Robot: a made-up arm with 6 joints.
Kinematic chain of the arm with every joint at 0, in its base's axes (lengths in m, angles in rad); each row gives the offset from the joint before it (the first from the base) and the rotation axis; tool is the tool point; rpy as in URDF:
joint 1: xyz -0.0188 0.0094 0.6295 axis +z
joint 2: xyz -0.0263 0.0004 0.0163 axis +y
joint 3: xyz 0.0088 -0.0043 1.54 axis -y
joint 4: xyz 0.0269 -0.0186 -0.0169 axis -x
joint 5: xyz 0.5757 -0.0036 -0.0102 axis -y
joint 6: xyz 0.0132 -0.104 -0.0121 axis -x
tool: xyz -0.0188 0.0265 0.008 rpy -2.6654 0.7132 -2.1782
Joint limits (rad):
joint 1: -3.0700..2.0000
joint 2: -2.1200..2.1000
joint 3: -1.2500..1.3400
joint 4: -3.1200..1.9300
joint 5: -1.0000..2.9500
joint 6: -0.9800..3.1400
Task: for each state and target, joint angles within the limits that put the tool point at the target. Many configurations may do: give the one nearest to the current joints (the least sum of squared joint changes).
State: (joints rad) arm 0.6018 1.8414 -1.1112 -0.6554 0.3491 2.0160
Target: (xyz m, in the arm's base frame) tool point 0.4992 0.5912 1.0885
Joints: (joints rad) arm 0.9207 0.9832 -1.2500 -0.8556 0.4786 2.0405
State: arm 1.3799 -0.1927 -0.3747 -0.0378 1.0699 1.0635
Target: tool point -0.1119 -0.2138 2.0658
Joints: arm 0.7310 -0.5605 -0.2893 -0.1445 1.0593 1.0102
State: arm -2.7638 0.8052 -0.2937 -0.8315 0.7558 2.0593
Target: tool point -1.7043 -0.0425 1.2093
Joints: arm -3.0656 0.8947 0.4278 -0.7549 0.8086 2.0456
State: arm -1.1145 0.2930 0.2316 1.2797 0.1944 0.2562
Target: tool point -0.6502 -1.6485 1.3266
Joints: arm -1.8964 0.9331 0.4552 1.2668 0.2059 0.2693
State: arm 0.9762 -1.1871 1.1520 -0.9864 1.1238 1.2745
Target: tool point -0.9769 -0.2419 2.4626
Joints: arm 0.2162 -0.7074 0.9921 -1.0653 1.1005 1.2764
